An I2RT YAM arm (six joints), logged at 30 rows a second.
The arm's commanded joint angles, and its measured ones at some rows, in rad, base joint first. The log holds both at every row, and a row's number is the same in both.
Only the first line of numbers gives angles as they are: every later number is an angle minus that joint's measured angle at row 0.
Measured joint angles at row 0:
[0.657, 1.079, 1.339, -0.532, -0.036, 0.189]
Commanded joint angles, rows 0 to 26:
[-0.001, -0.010, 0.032, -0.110, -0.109, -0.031]
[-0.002, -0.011, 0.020, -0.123, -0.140, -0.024]
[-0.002, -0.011, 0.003, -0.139, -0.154, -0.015]
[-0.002, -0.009, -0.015, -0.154, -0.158, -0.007]
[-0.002, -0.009, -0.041, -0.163, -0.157, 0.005]
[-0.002, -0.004, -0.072, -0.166, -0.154, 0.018]
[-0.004, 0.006, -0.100, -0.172, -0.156, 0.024]
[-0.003, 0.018, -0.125, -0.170, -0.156, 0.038]
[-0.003, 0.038, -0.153, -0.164, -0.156, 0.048]
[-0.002, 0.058, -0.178, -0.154, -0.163, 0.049]
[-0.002, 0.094, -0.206, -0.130, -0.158, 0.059]
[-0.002, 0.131, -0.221, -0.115, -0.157, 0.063]
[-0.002, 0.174, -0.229, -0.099, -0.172, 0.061]
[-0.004, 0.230, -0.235, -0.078, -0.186, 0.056]
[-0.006, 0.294, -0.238, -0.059, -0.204, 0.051]
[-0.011, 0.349, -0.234, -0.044, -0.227, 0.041]
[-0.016, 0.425, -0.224, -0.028, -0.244, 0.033]
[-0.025, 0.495, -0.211, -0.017, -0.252, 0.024]
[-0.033, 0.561, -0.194, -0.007, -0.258, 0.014]
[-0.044, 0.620, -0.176, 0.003, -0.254, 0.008]
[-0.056, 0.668, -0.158, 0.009, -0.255, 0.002]
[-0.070, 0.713, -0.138, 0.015, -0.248, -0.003]
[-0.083, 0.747, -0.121, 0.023, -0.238, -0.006]
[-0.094, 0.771, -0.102, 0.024, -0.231, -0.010]
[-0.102, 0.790, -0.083, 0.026, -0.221, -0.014]
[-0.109, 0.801, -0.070, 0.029, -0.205, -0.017]
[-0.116, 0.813, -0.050, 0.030, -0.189, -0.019]
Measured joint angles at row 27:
[-0.099, 0.806, -0.127, -0.008, -0.219, 0.008]
